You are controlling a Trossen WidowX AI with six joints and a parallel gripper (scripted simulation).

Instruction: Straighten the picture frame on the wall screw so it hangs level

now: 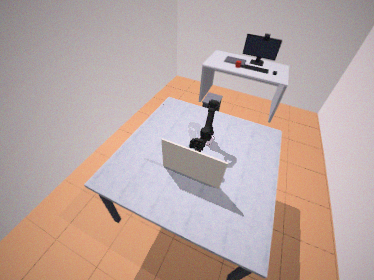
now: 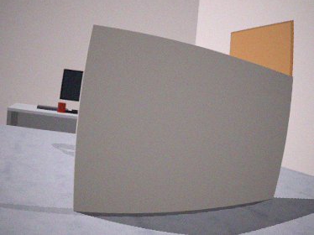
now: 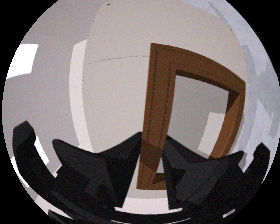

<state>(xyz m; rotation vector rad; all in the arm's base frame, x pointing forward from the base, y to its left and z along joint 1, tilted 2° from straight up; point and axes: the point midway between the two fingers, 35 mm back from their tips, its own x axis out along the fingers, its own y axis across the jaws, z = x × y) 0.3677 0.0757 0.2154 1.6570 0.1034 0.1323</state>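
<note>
Right now the brown wooden picture frame is 50 mm below my gripper tip and 10 mm to the left of it. The rest, counted from my gripper tip: wall panel: 60 mm below, 20 mm ahead.
</note>
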